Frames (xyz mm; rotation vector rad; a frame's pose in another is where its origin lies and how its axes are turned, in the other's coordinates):
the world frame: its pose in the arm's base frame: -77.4 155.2 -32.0 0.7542 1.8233 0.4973
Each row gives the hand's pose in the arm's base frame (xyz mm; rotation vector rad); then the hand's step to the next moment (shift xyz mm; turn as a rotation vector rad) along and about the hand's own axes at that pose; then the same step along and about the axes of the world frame.
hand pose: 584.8 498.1 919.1 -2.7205 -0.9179 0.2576
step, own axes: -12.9 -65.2 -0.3 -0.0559 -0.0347 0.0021
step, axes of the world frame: 27.2 31.2 -52.0 0.0021 -0.0136 -0.0644
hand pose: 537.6 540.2 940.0 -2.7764 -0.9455 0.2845
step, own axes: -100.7 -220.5 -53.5 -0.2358 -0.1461 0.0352
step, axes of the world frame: 41.4 98.7 -224.0 0.0295 -0.0733 -0.2682
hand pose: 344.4 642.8 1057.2 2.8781 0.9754 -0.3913
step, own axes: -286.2 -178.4 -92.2 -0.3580 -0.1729 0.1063
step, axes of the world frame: -43.3 18.4 -346.4 0.0418 -0.1733 -0.3709
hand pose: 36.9 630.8 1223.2 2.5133 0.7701 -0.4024
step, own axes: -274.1 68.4 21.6 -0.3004 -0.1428 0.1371
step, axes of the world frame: -161.3 -102.8 -209.0 0.0443 -0.1914 -0.3014
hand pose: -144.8 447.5 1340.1 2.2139 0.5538 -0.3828
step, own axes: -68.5 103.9 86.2 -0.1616 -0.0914 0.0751
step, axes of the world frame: -126.0 -79.7 -26.1 0.0377 -0.1062 -0.1656
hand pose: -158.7 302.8 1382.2 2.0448 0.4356 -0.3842
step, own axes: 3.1 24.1 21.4 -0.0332 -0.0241 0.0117
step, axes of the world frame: -28.0 -13.5 8.9 0.0138 -0.0197 -0.0352
